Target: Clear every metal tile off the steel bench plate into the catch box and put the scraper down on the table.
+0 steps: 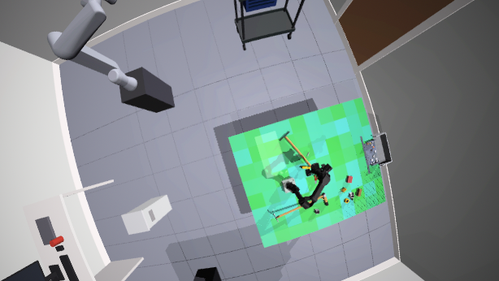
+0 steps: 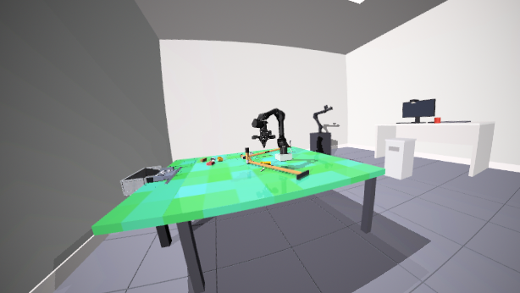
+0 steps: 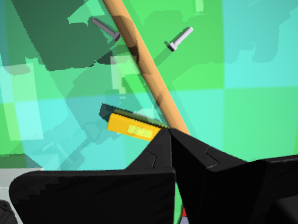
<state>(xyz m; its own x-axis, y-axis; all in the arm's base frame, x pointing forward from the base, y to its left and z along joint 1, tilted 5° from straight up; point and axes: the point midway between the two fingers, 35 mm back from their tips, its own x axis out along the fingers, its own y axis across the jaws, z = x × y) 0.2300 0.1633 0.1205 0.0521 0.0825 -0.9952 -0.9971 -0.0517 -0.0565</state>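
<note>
Now: gripper tip 10 mm past the long scraper, 80 mm to the right of it and 90 mm above it. From my gripper tip the other things lie so: red block 470 mm ahead, 310 mm to the right, 140 mm below; then red-handled tool 70 mm ahead, 200 mm to the right, 150 mm below; then yellow piece 10 mm behind, 30 mm to the right, 130 mm below.
</note>
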